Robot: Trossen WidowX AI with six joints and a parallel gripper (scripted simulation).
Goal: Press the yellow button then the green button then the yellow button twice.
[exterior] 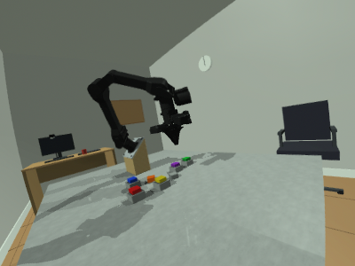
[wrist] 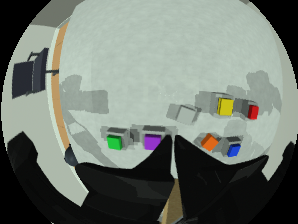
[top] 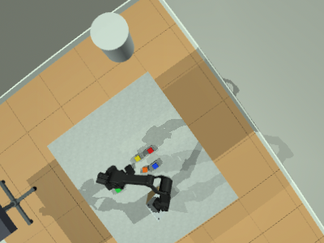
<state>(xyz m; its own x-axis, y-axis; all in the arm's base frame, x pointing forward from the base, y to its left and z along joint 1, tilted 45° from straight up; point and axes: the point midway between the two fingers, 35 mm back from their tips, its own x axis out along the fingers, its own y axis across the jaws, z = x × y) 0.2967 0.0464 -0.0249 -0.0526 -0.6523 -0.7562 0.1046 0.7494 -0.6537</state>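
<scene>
The yellow button is 12 cm to the right of my gripper tip and 11 cm below it. Round my gripper tip: purple button (7 cm behind, 4 cm to the left, 11 cm below); then small grey block (2 cm behind, 3 cm to the right, 13 cm below); then green button (8 cm behind, 13 cm to the left, 11 cm below).
</scene>
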